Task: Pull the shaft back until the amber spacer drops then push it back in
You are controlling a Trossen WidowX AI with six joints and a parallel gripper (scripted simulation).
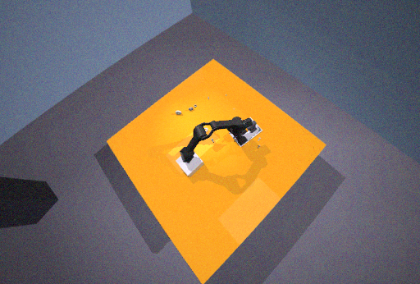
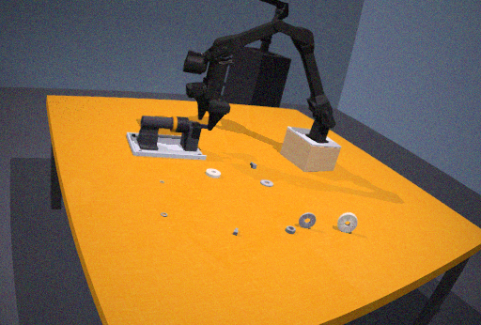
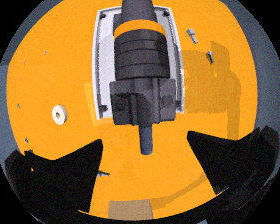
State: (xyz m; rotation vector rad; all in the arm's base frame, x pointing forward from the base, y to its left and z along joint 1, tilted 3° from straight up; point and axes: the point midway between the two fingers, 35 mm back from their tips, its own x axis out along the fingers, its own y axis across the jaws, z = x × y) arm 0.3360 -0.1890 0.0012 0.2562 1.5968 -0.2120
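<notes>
Right now my gripper tip is 70 mm short of the dark shaft and 20 mm to the left of it. The rest, counted from my gripper tip: grey ring: 250 mm to the left, 80 mm below, 60 mm behind; amber spacer: 100 mm ahead, 30 mm to the right; white ring: 160 mm to the left, 80 mm below, 70 mm ahead.
</notes>
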